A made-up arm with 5 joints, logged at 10 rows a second.
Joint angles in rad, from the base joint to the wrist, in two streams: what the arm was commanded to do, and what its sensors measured. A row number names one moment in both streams.
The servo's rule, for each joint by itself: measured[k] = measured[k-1] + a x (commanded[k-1-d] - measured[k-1]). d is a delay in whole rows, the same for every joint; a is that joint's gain. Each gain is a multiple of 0.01, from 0.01 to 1. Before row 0 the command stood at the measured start. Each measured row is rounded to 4 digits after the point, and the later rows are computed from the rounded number. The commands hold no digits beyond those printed.
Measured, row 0:
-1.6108 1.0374 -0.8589 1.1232 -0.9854
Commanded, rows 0 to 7:
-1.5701 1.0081 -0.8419 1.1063 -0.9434
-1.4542 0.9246 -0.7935 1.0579 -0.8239
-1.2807 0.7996 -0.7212 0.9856 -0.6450
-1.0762 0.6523 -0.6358 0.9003 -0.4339
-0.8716 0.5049 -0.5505 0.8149 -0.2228
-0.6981 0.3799 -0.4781 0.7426 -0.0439
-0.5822 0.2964 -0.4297 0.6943 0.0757
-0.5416 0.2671 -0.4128 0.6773 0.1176
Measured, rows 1 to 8:
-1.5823 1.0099 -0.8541 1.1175 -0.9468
-1.4926 0.9297 -0.8371 1.0972 -0.8337
-1.3443 0.8074 -0.8046 1.0593 -0.6601
-1.1566 0.6616 -0.7573 1.0052 -0.4520
-0.9571 0.5143 -0.6994 0.9405 -0.2411
-0.7758 0.3880 -0.6374 0.8732 -0.0597
-0.6403 0.3019 -0.5792 0.8124 0.0649
-0.5712 0.2692 -0.5326 0.7665 0.1134
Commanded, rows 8 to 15:
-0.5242 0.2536 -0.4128 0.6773 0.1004
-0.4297 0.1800 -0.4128 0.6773 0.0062
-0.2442 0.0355 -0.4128 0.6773 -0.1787
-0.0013 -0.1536 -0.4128 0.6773 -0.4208
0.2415 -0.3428 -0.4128 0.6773 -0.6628
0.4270 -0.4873 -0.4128 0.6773 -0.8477
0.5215 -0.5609 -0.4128 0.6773 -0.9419
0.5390 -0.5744 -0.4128 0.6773 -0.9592
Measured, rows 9 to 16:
-0.5383 0.2545 -0.4991 0.7362 0.1014
-0.4623 0.1845 -0.4749 0.7162 0.0138
-0.3096 0.0444 -0.4575 0.7030 -0.1633
-0.0938 -0.1417 -0.4450 0.6943 -0.4002
0.1409 -0.3307 -0.4360 0.6885 -0.6418
0.3412 -0.4779 -0.4295 0.6847 -0.8312
0.4674 -0.5559 -0.4248 0.6822 -0.9330
0.5175 -0.5733 -0.4214 0.6805 -0.9571

